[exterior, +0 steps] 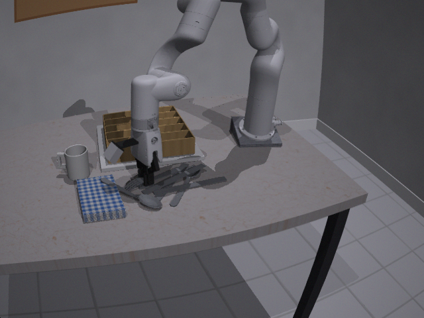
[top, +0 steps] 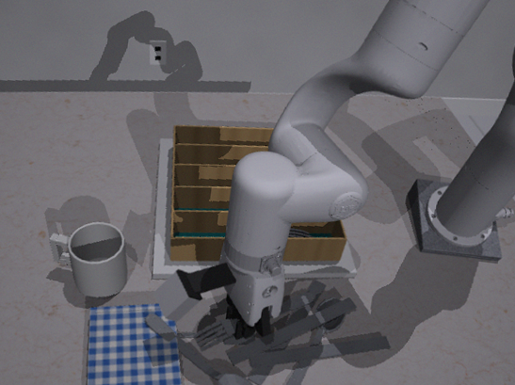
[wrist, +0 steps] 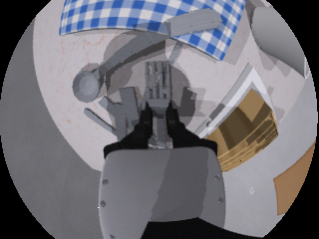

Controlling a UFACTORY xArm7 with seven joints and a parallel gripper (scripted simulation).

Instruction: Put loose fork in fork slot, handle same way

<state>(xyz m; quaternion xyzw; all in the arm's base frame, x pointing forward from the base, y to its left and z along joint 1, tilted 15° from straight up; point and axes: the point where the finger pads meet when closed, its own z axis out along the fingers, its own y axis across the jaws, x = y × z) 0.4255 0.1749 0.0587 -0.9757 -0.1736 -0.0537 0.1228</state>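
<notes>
The tray is 50 mm behind my hand, 260 mm to the right of it and 30 mm above it. From my hand the other things lie so: mug 210 mm ahead, 100 mm to the right, 10 mm above.
</notes>
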